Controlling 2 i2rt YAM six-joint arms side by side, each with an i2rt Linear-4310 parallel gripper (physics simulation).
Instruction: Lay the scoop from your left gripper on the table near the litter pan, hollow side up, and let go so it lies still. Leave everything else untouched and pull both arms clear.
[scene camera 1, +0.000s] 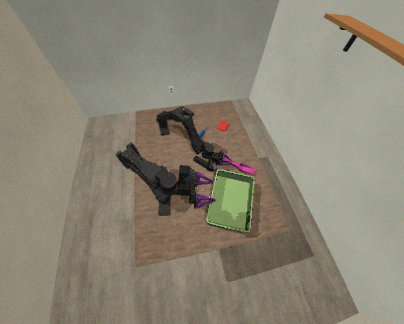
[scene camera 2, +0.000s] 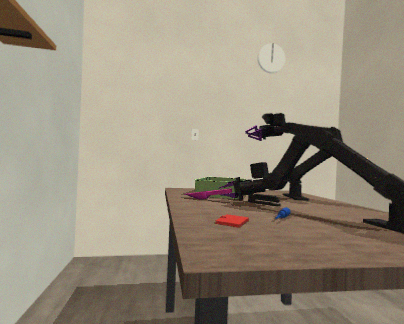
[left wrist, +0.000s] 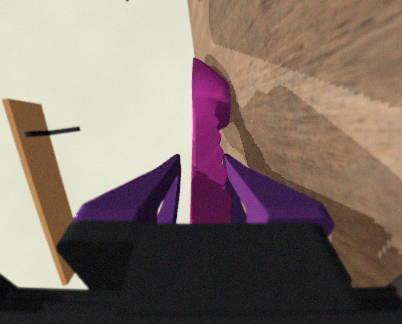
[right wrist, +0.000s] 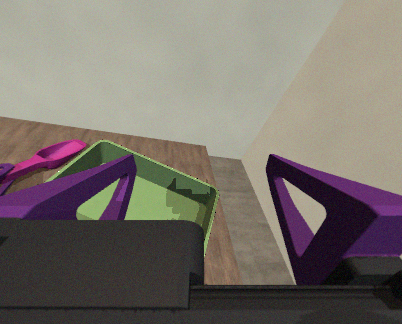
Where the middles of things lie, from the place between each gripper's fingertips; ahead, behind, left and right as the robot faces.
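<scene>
My left gripper is visible 5 cm short of the pink scoop (left wrist: 210, 202), 3 cm to the left of it and 1 cm above it. From the same left hand, the green litter pan (scene camera 1: 232, 210) is 26 cm to the right and 7 cm behind.
My right hand is 14 cm short of the green litter pan, 4 cm to the right of it and 31 cm above it; the pink scoop is 26 cm ahead of my right hand, 27 cm to the left of it and 32 cm below it.
</scene>
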